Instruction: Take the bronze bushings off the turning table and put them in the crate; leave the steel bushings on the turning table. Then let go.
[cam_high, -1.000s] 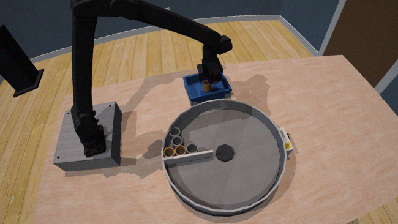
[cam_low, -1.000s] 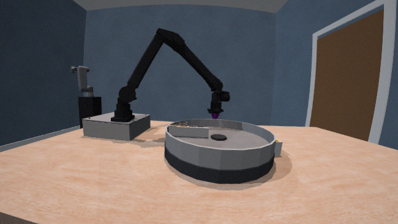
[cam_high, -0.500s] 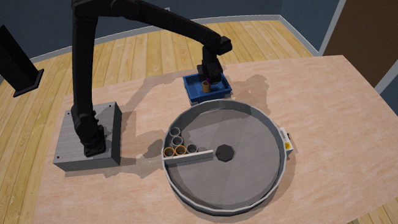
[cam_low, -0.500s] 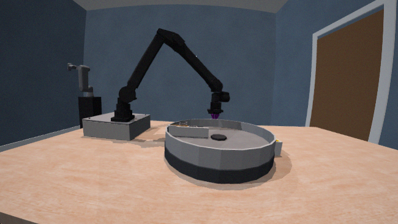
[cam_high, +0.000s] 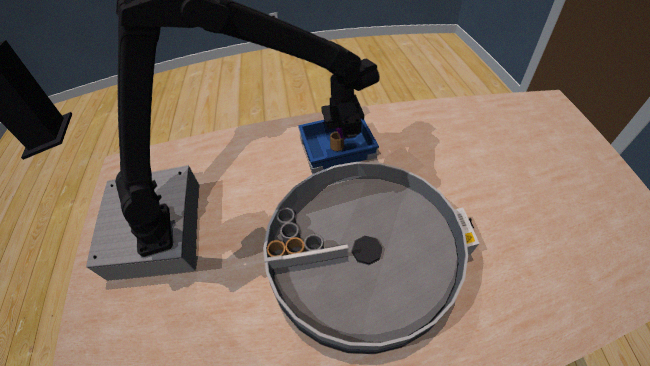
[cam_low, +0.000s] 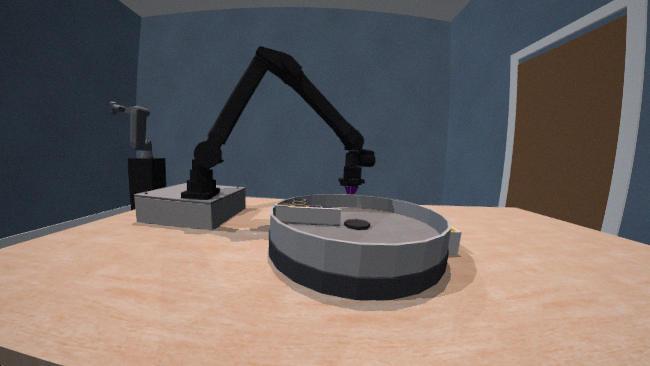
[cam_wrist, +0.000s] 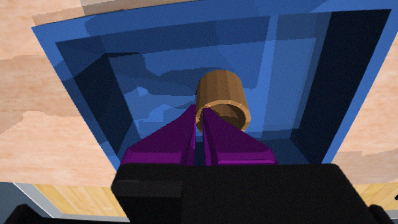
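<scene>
The blue crate lies 20 mm behind my hand and 20 mm below it. From my hand the other things lie so: turning table: 90 mm behind, 340 mm to the right, 10 mm above.
</scene>
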